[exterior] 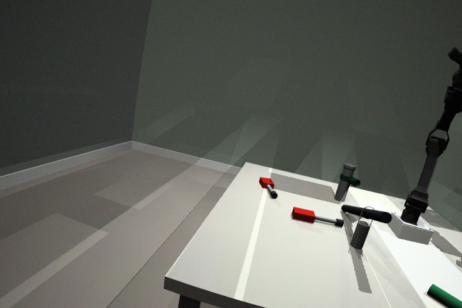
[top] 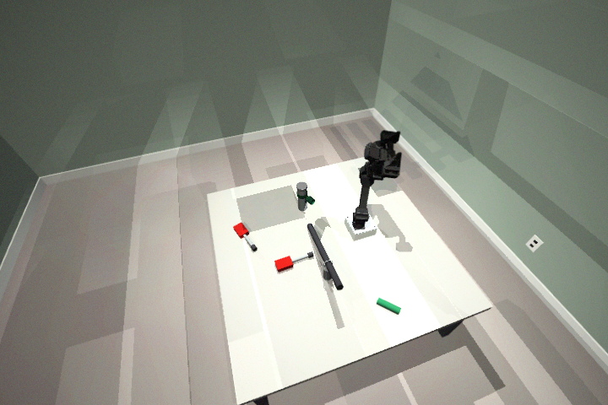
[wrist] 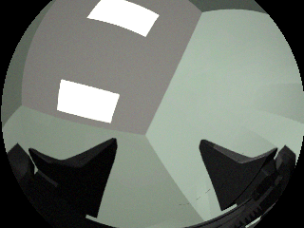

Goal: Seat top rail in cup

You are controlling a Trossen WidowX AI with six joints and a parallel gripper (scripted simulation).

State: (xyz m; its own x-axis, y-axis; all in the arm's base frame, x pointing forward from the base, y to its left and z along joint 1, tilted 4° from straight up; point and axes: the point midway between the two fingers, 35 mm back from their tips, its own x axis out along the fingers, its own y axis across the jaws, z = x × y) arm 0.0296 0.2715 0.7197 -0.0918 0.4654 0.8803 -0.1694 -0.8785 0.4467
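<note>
My gripper tip is now 270 mm short of the green rail-end cup, 430 mm to the left of it and 700 mm above it. The rest, counted from my gripper tip: grey line post: 230 mm ahead, 30 mm to the left, 730 mm below; green cylinder: 50 mm behind, 240 mm to the left, 820 mm below.
</note>
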